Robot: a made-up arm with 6 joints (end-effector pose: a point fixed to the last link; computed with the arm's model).
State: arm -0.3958 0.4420 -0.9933 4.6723 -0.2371 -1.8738
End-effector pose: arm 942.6 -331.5 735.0 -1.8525 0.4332 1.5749
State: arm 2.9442 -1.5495 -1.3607 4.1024 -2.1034 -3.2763
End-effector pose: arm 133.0 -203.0 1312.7 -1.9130 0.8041 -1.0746
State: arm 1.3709 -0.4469 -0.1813 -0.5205 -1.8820 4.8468
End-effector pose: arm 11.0 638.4 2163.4 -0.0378 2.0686 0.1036
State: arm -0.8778 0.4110 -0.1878 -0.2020 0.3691 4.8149
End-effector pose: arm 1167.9 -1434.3 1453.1 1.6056 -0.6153 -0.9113
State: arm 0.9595 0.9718 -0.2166 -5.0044 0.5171 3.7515
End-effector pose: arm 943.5 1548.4 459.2 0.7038 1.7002 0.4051
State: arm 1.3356 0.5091 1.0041 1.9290 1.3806 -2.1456
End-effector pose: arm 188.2 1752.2 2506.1 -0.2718 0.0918 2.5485
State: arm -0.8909 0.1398 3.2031 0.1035 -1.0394 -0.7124
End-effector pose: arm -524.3 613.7 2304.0 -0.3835 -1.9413 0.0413
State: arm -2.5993 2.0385 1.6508 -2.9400 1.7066 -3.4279
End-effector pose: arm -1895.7 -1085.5 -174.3 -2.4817 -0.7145 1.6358
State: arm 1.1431 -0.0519 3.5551 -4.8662 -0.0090 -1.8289
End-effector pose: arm -408.3 -901.0 1440.5 -1.2732 2.1897 -0.1222
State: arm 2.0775 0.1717 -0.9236 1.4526 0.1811 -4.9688
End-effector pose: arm -568.0 933.1 1000.6 1.1429 1.8411 -1.1405
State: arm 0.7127 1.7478 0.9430 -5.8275 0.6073 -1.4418
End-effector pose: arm 1804.7 1641.0 -72.6 0.9096 0.7291 0.7311
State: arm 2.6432 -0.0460 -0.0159 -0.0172 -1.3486 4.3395
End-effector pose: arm -1095.4 591.5 2019.2 -0.4113 1.6780 0.7026
